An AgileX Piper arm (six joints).
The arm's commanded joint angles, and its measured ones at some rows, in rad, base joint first. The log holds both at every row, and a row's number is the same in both.
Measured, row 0: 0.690 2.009 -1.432 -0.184 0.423 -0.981
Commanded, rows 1 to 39: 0.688 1.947 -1.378 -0.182 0.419 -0.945; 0.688 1.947 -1.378 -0.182 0.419 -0.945; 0.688 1.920 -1.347 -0.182 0.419 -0.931; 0.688 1.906 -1.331 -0.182 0.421 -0.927; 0.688 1.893 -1.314 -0.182 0.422 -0.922; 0.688 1.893 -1.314 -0.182 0.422 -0.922; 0.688 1.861 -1.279 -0.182 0.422 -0.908; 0.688 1.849 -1.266 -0.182 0.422 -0.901; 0.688 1.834 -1.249 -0.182 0.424 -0.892; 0.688 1.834 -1.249 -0.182 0.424 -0.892; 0.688 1.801 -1.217 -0.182 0.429 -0.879; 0.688 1.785 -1.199 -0.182 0.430 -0.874; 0.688 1.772 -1.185 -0.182 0.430 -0.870; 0.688 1.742 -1.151 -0.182 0.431 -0.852; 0.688 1.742 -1.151 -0.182 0.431 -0.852; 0.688 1.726 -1.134 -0.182 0.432 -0.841; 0.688 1.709 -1.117 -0.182 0.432 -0.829; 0.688 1.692 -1.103 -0.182 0.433 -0.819; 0.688 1.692 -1.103 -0.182 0.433 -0.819; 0.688 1.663 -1.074 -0.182 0.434 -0.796; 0.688 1.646 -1.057 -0.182 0.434 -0.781; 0.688 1.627 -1.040 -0.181 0.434 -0.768; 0.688 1.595 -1.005 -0.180 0.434 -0.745; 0.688 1.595 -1.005 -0.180 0.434 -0.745; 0.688 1.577 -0.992 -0.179 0.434 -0.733; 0.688 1.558 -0.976 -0.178 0.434 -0.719; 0.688 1.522 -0.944 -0.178 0.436 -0.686; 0.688 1.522 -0.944 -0.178 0.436 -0.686; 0.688 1.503 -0.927 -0.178 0.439 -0.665; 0.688 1.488 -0.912 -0.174 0.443 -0.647; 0.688 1.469 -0.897 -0.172 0.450 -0.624; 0.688 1.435 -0.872 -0.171 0.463 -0.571; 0.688 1.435 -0.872 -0.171 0.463 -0.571; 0.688 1.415 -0.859 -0.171 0.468 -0.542; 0.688 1.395 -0.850 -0.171 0.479 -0.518; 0.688 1.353 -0.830 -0.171 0.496 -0.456; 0.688 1.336 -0.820 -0.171 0.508 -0.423; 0.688 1.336 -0.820 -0.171 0.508 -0.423; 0.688 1.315 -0.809 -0.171 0.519 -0.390
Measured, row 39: 0.690 1.370 -0.833 -0.176 0.487 -0.486
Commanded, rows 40 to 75: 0.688 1.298 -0.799 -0.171 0.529 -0.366; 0.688 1.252 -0.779 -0.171 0.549 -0.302; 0.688 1.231 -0.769 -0.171 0.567 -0.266; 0.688 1.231 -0.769 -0.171 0.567 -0.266; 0.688 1.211 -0.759 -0.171 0.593 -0.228; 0.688 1.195 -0.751 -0.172 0.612 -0.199; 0.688 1.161 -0.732 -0.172 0.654 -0.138; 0.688 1.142 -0.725 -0.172 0.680 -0.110; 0.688 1.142 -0.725 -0.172 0.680 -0.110; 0.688 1.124 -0.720 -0.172 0.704 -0.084; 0.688 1.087 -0.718 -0.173 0.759 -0.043; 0.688 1.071 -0.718 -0.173 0.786 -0.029; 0.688 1.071 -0.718 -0.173 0.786 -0.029; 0.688 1.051 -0.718 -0.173 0.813 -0.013; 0.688 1.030 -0.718 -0.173 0.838 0.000; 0.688 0.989 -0.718 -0.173 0.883 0.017; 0.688 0.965 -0.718 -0.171 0.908 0.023; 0.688 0.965 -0.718 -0.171 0.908 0.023; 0.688 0.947 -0.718 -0.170 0.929 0.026; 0.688 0.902 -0.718 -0.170 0.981 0.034; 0.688 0.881 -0.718 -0.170 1.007 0.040; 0.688 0.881 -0.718 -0.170 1.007 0.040; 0.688 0.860 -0.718 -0.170 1.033 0.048; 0.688 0.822 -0.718 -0.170 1.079 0.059; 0.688 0.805 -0.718 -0.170 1.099 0.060; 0.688 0.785 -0.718 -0.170 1.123 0.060; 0.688 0.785 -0.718 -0.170 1.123 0.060; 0.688 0.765 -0.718 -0.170 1.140 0.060; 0.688 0.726 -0.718 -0.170 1.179 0.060; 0.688 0.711 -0.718 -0.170 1.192 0.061; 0.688 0.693 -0.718 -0.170 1.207 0.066; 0.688 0.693 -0.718 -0.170 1.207 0.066; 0.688 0.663 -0.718 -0.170 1.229 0.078; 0.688 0.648 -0.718 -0.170 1.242 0.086; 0.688 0.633 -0.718 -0.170 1.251 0.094; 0.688 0.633 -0.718 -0.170 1.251 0.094
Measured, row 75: 0.690 0.671 -0.722 -0.174 1.208 0.065
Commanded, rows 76 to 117: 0.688 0.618 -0.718 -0.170 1.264 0.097; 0.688 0.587 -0.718 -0.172 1.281 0.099; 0.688 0.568 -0.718 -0.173 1.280 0.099; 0.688 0.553 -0.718 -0.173 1.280 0.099; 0.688 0.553 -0.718 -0.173 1.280 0.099; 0.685 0.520 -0.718 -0.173 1.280 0.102; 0.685 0.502 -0.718 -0.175 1.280 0.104; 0.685 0.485 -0.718 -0.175 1.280 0.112; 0.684 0.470 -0.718 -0.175 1.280 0.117; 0.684 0.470 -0.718 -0.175 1.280 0.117; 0.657 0.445 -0.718 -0.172 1.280 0.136; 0.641 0.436 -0.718 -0.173 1.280 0.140; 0.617 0.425 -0.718 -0.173 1.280 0.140; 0.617 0.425 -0.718 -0.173 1.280 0.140; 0.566 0.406 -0.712 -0.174 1.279 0.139; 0.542 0.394 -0.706 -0.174 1.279 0.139; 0.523 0.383 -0.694 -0.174 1.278 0.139; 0.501 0.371 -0.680 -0.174 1.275 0.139; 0.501 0.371 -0.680 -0.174 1.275 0.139; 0.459 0.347 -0.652 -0.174 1.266 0.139; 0.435 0.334 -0.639 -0.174 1.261 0.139; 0.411 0.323 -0.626 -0.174 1.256 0.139; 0.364 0.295 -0.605 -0.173 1.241 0.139; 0.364 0.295 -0.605 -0.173 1.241 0.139; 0.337 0.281 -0.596 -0.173 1.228 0.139; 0.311 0.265 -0.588 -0.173 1.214 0.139; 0.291 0.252 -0.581 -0.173 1.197 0.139; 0.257 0.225 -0.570 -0.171 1.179 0.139; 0.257 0.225 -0.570 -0.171 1.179 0.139; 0.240 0.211 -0.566 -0.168 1.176 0.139; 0.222 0.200 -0.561 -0.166 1.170 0.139; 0.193 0.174 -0.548 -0.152 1.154 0.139; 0.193 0.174 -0.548 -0.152 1.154 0.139; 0.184 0.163 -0.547 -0.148 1.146 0.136; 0.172 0.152 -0.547 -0.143 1.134 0.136; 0.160 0.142 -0.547 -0.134 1.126 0.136; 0.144 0.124 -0.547 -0.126 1.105 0.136; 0.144 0.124 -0.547 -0.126 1.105 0.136; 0.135 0.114 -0.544 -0.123 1.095 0.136; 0.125 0.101 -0.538 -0.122 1.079 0.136; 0.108 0.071 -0.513 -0.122 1.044 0.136; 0.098 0.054 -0.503 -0.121 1.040 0.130
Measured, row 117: 0.124 0.095 -0.528 -0.128 1.077 0.134
